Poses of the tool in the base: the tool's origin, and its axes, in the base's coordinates. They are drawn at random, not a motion.
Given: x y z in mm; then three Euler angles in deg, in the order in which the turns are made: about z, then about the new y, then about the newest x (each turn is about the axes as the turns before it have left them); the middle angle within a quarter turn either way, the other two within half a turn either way.
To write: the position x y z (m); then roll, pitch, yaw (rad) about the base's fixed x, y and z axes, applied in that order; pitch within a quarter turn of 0, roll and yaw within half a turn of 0. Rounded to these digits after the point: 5 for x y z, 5 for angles.
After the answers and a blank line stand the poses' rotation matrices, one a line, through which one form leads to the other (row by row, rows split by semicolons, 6 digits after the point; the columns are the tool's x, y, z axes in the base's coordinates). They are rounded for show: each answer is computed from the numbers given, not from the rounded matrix.
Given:
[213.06 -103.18 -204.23 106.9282 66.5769 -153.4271]
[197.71 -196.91 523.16 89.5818 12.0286 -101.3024]
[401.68 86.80 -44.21 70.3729 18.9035 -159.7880]
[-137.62 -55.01 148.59 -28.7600 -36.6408 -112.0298]
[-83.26 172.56 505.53 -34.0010 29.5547 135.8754]
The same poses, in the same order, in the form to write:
[0.21306 -0.10318 -0.20423 -2.67781 1.16199 1.86625]
[0.19771 -0.19691 0.52316 -1.76806 0.20994 1.56350]
[0.40168 0.08680 -0.04421 -2.78883 0.32993 1.22824]
[-0.13762 -0.05501 0.14859 -1.95529 -0.63950 -0.50196]
[-0.08326 0.17256 0.50553 2.37147 0.51583 -0.59343]

-0.115747 0.975132 -0.188998; 0.380294 -0.132272 -0.915358; -0.917594 -0.177824 -0.355526
0.007139 0.194490 -0.980878; 0.978018 -0.205783 -0.033685; -0.208400 -0.959076 -0.191684
0.317781 0.846300 -0.427542; 0.891098 -0.420641 -0.170310; -0.323975 -0.326861 -0.887807
0.703412 0.304509 0.642251; -0.386065 -0.594998 0.704934; 0.596796 -0.743809 -0.300968
0.721159 -0.116715 -0.682867; -0.486446 -0.787139 -0.379187; -0.493254 0.605632 -0.624427

